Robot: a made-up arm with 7 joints.
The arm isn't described. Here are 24 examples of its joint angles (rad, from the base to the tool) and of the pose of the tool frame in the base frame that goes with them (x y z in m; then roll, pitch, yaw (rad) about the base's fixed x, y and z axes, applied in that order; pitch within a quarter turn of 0, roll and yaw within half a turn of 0).
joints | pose
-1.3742 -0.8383 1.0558 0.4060 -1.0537 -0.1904 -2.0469 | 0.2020 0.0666 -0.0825 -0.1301 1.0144 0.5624
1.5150 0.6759 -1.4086 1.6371 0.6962 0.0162 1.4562 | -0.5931 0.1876 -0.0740 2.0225 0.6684 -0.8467
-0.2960 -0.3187 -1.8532 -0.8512 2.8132 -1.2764 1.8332 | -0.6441 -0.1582 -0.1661 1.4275 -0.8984 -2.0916
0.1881 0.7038 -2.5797 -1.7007 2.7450 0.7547 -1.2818 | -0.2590 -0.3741 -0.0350 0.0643 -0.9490 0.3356
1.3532 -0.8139 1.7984 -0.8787 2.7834 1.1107 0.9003 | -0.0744 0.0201 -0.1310 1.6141 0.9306 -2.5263
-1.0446 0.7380 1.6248 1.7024 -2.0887 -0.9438 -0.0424 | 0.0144 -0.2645 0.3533 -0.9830 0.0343 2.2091
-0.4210 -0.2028 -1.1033 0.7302 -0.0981 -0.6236 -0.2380 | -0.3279 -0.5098 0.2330 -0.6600 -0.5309 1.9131
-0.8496 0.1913 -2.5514 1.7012 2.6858 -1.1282 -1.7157 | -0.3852 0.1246 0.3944 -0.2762 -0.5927 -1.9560
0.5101 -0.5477 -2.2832 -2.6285 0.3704 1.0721 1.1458 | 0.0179 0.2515 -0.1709 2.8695 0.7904 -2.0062
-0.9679 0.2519 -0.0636 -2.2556 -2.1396 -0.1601 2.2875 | -0.4532 -0.1786 -0.4733 1.6355 0.6357 -1.8274
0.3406 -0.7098 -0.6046 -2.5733 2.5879 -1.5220 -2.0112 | -0.7749 -0.0702 0.1436 -2.6437 -0.5028 2.0181
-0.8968 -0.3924 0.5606 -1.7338 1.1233 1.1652 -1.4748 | -0.5142 -0.1159 -0.0755 0.2056 -0.0650 -2.2445
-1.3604 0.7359 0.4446 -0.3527 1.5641 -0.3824 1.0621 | 0.1686 -0.1448 -0.0971 -1.9292 -0.3891 -1.7600
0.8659 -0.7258 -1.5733 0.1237 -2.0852 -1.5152 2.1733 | -0.5203 -0.2660 0.2614 -2.3987 -0.6477 2.8022
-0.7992 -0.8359 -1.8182 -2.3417 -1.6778 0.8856 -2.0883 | -0.5810 0.0682 0.3789 0.4990 -0.0935 -2.3294
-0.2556 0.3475 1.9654 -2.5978 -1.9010 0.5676 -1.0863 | 0.2184 -0.3112 -0.2471 2.6497 0.5879 2.8397
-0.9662 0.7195 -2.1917 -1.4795 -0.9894 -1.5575 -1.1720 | -0.0445 -0.1023 -0.3168 -2.6458 -0.7707 -1.7925
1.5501 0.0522 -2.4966 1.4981 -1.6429 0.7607 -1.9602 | -0.4996 0.0035 -0.4044 2.0355 0.2627 -1.6524
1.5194 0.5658 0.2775 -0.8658 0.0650 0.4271 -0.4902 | -0.0095 -0.2643 0.4342 0.6117 -0.3372 0.7298
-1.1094 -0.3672 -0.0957 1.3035 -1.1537 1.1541 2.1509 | -0.0982 -0.4576 -0.4716 1.4615 -0.3042 0.0310
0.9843 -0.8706 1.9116 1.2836 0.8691 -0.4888 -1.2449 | 0.2548 -0.0027 0.1402 -0.8520 0.8632 -0.1623
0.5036 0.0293 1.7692 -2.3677 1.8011 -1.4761 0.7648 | 0.0351 -0.4545 -0.1023 2.2286 0.4011 1.8790
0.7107 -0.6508 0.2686 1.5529 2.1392 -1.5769 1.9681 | -0.2406 -0.4188 0.4825 -1.8088 -0.4302 2.3025
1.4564 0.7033 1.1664 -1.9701 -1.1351 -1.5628 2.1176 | -0.2245 -0.0508 0.4991 -0.8745 -1.1083 0.1692
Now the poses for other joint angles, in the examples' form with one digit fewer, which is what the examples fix.
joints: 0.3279 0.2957 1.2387 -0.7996 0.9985 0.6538 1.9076
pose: -0.223 -0.272 -0.197 2.620 -0.130 1.628
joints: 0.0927 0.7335 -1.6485 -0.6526 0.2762 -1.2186 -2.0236
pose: -0.315 -0.425 0.200 -0.932 -0.169 -2.463
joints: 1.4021 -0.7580 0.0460 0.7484 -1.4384 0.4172 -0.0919
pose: -0.114 -0.181 0.551 -0.298 0.146 1.311
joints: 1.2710 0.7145 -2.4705 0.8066 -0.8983 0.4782 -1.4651
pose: -0.697 -0.179 -0.015 1.025 0.816 -1.627
